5 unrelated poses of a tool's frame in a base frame.
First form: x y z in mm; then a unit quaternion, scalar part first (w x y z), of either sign.
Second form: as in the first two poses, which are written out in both.
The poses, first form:
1: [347 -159 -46 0.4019 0.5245 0.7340 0.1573]
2: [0 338 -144 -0.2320 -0.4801 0.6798 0.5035]
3: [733 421 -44 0.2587 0.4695 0.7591 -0.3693]
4: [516 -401 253 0.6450 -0.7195 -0.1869 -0.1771]
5: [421 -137 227 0.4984 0.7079 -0.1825 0.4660]
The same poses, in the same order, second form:
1: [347 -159 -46 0.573 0.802 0.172 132.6]
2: [0 338 -144 0.494 -0.699 -0.518 153.2]
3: [733 421 -44 0.486 0.786 -0.382 150.0]
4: [516 -401 253 -0.942 -0.245 -0.232 99.7]
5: [421 -137 227 0.817 -0.211 0.538 120.2]
